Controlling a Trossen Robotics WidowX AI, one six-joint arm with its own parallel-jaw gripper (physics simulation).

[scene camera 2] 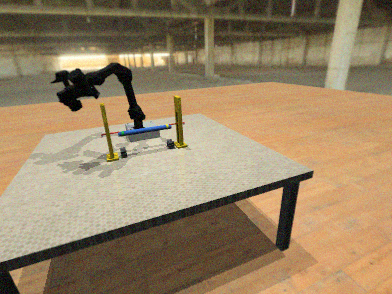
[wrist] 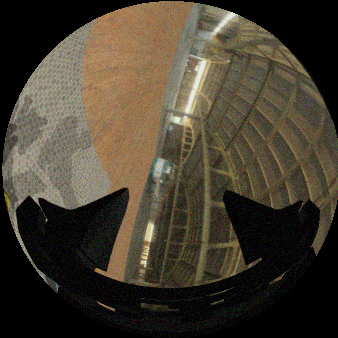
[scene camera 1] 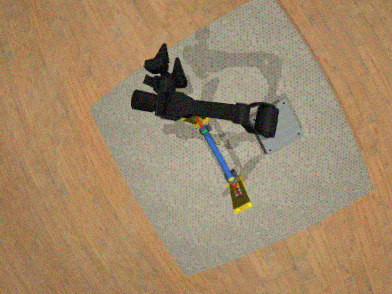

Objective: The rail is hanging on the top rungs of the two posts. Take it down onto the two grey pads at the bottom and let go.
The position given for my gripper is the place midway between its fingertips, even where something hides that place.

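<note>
You'd see my gripper at (scene camera 1: 171, 50), and it's open, holding nothing. It's visible from the wrist as well, my gripper (wrist: 178, 194).
</note>
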